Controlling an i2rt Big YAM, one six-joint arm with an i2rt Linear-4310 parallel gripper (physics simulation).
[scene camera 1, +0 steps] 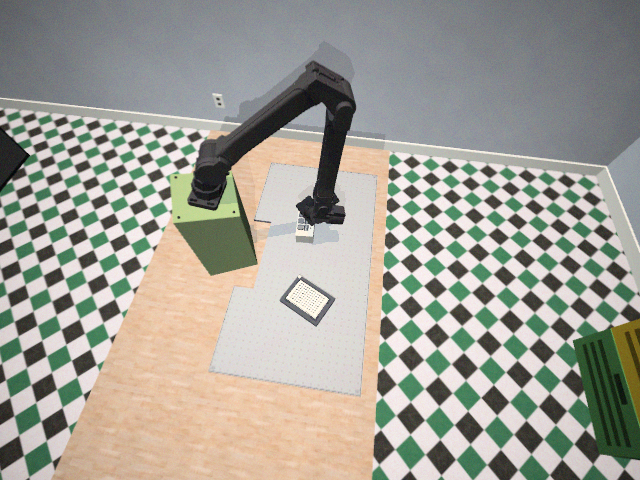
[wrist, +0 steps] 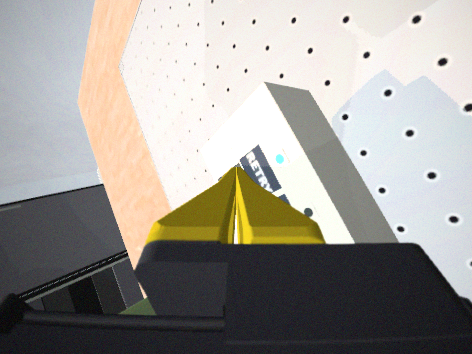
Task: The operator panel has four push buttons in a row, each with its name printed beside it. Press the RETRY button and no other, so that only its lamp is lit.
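Where they show: gripper, fingertip midpoint: (scene camera 1: 304, 207) (wrist: 236, 176); arm's base, link origin: (scene camera 1: 208, 193).
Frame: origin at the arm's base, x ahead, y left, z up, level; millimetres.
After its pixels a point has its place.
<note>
The white operator panel (scene camera 1: 304, 236) @(y 57, x 281, z -289 mm) (wrist: 250, 120) @(y 213, x 285, z -285 mm) lies on the grey perforated mat, partly under my gripper. In the wrist view the RETRY label (wrist: 260, 170) @(y 186, x 277, z -285 mm) is readable, and the lamp (wrist: 280, 158) @(y 186, x 293, z -285 mm) beside it is lit cyan. The neighbouring lamp (wrist: 308, 212) @(y 156, x 294, z -285 mm) is dark; the other lamps are hidden behind the fingers. My gripper (wrist: 236, 176) @(y 190, x 261, z -282 mm) is shut and empty, its yellow fingertips together at the RETRY label's side, over the place of its button. The button itself is hidden by the fingertips, so contact does not show clearly.
The grey perforated mat (scene camera 1: 289, 351) @(y -365, x 297, z -338 mm) lies on the wooden table (scene camera 1: 206, 434) @(y -635, x 91, z -351 mm). A dark-framed tray with a pale grid (scene camera 1: 307, 298) @(y -181, x 329, z -314 mm) lies on the mat, nearer the camera than the panel. The arm stands on a green pedestal (scene camera 1: 222, 245) @(y -94, x 33, z -155 mm) at the left. A wall (scene camera 1: 465, 67) rises behind the table.
</note>
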